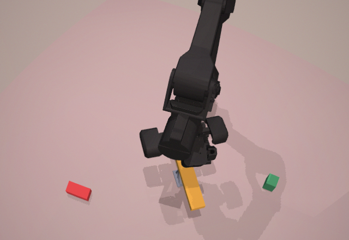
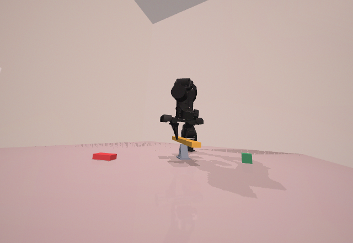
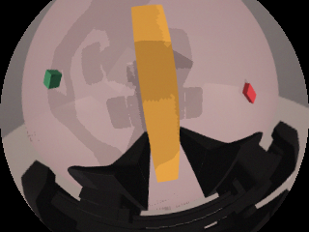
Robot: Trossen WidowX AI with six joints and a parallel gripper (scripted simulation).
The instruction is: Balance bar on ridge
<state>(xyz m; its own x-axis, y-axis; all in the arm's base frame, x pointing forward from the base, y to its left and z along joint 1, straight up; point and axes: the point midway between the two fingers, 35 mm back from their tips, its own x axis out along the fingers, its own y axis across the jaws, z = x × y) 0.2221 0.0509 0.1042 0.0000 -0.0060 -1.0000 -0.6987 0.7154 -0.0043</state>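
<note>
The orange bar lies 20 mm ahead of my gripper tip and 20 mm to the left of it. Round my gripper tip: flat red block: 210 mm ahead, 180 mm to the right, 60 mm below; then green cube: 70 mm behind, 250 mm to the left, 50 mm below.
</note>
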